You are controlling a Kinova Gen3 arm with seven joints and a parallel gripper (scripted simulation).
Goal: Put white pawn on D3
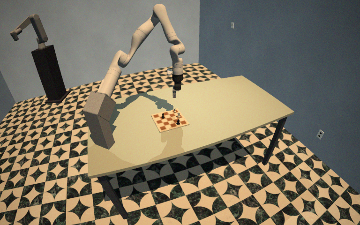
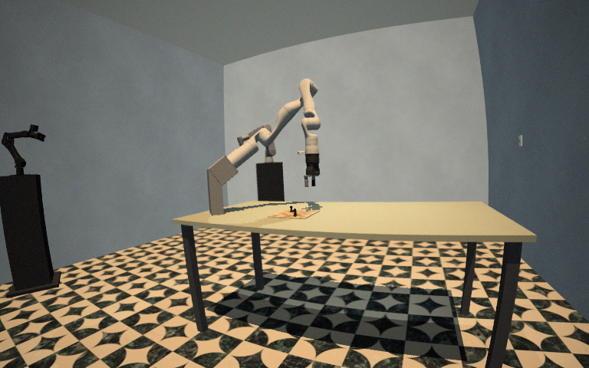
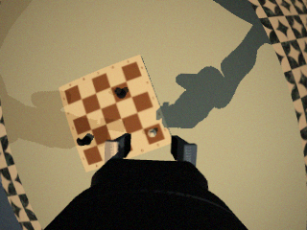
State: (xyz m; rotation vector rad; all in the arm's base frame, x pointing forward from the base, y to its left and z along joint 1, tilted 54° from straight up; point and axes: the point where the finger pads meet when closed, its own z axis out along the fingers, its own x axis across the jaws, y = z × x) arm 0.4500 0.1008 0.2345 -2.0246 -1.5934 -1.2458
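Now: hand 14 cm above the white pawn. Also, from my hand: pale grey piece: 14 cm below, 7 cm to the right, 3 cm ahead; chessboard: 16 cm below, 9 cm to the right, 4 cm behind.
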